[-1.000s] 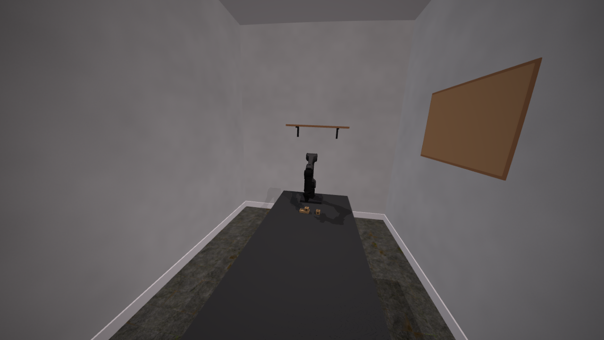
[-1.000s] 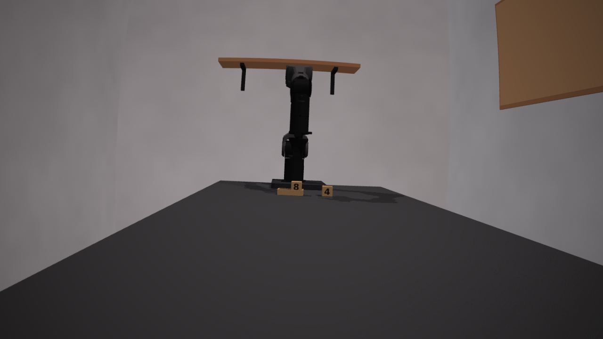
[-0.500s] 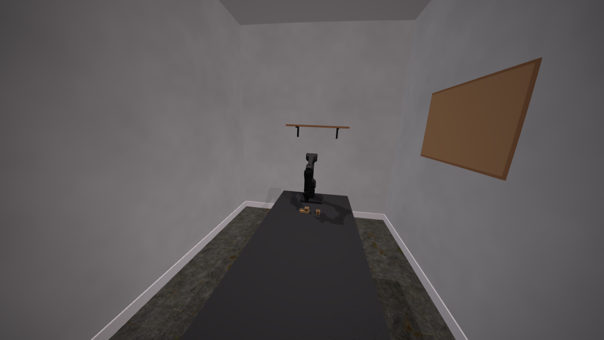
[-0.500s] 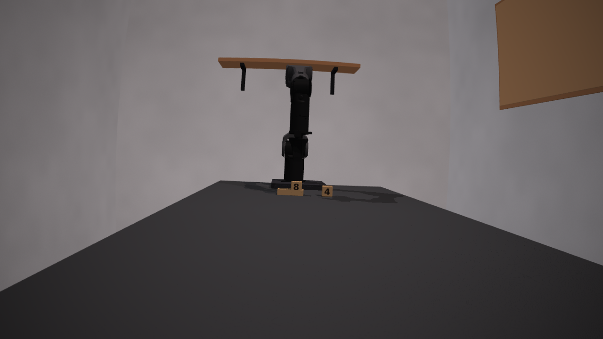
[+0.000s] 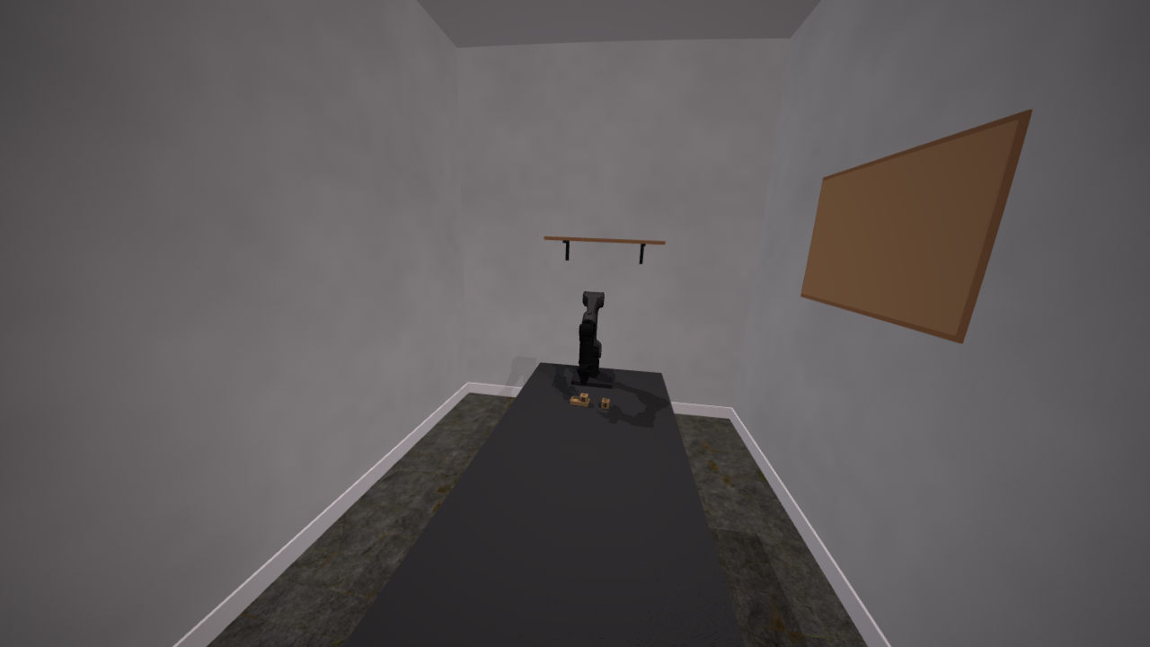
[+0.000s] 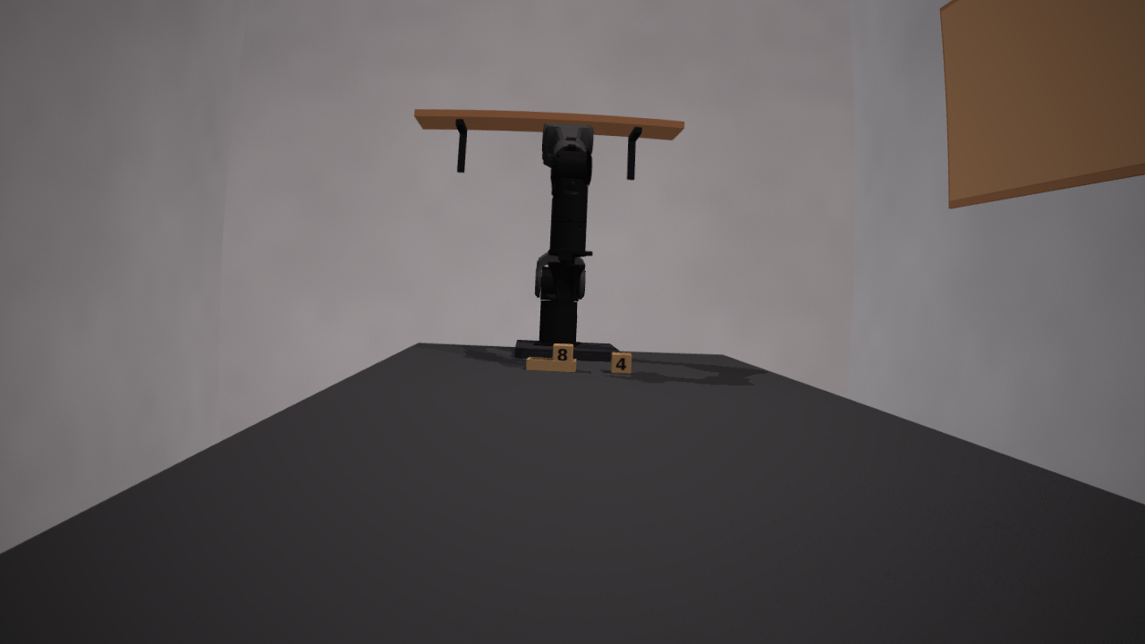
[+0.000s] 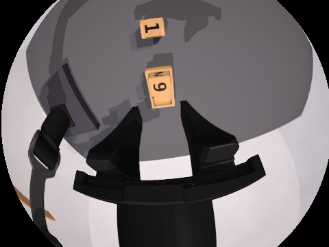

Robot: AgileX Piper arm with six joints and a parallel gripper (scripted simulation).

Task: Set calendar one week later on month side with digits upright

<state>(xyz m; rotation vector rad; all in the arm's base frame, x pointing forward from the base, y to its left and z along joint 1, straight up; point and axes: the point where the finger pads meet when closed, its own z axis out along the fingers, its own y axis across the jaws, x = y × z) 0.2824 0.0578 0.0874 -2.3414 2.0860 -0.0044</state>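
My hand is 10 cm above the wooden tray and 2 cm to the left of it. Also, from my hand: wooden cube: 9 cm to the left, 9 cm below, 1 cm behind.
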